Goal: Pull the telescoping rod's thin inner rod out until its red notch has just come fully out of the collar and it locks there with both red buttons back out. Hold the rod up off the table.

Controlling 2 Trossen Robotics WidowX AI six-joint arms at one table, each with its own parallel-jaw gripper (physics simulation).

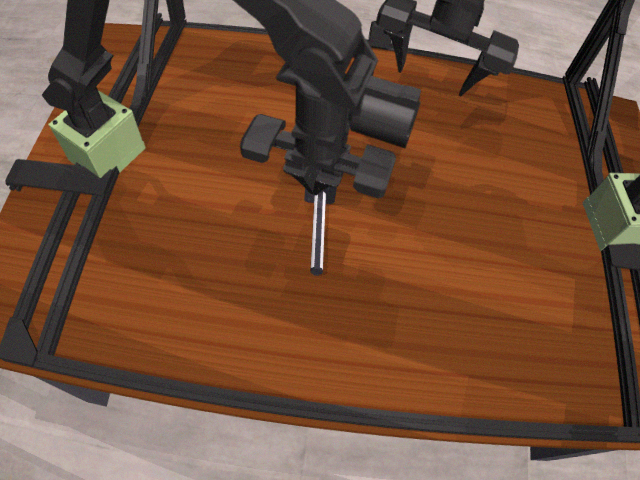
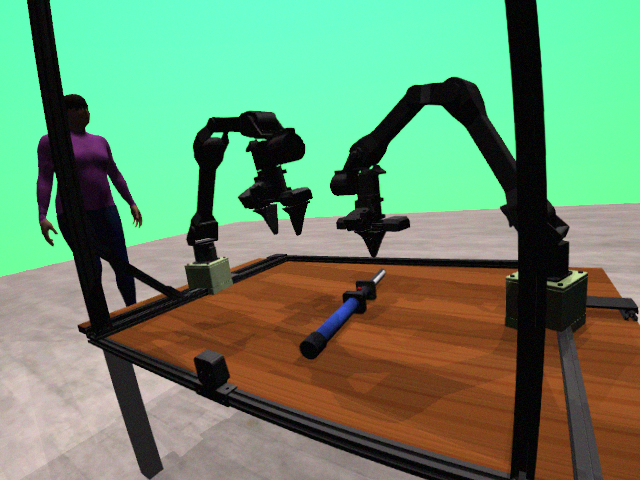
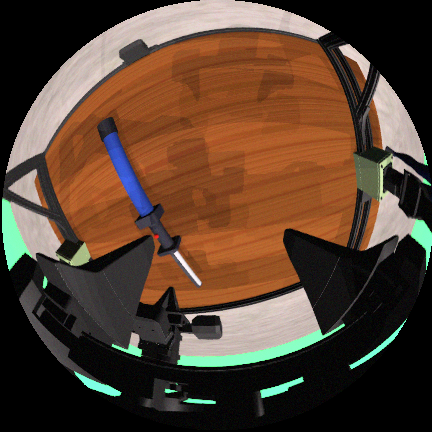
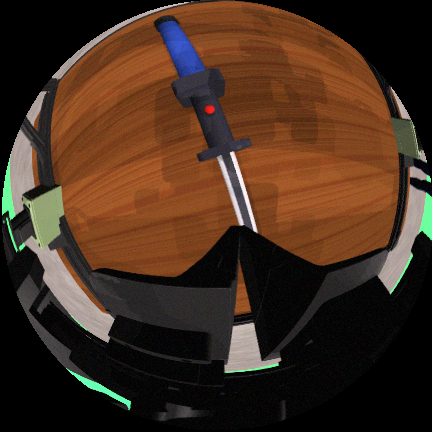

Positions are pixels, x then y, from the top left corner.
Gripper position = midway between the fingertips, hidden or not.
Scene:
The left gripper (image 1: pixel 430 82) is open and holds nothing. Also in view: a telescoping rod (image 2: pixel 354 302).

